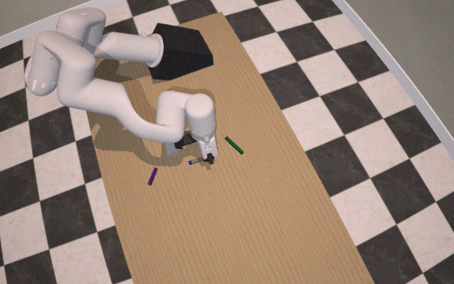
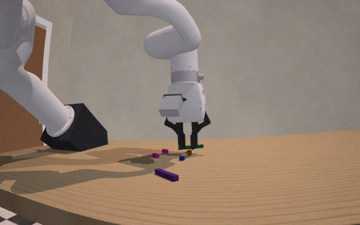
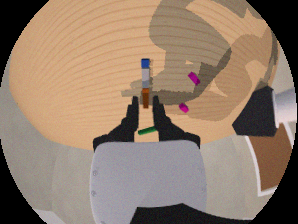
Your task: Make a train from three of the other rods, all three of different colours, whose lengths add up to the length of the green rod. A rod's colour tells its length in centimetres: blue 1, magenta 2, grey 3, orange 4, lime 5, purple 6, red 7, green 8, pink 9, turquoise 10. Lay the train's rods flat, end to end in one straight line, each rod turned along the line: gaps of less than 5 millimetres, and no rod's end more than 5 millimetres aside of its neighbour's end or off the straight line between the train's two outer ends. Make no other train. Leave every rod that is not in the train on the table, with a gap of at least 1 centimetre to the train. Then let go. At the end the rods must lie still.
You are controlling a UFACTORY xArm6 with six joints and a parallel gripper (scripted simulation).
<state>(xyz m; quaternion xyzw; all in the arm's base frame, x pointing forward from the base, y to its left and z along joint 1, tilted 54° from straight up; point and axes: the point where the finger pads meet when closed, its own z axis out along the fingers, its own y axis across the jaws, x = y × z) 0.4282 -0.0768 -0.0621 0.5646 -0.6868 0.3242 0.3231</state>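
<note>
Now: hand 3 cm above the orange rod. The rest, counted from my hand: blue rod: 1 cm behind, 6 cm to the right, 3 cm below; then grey rod: 1 cm behind, 4 cm to the right, 3 cm below; then green rod: 10 cm to the left, 3 cm below.
</note>
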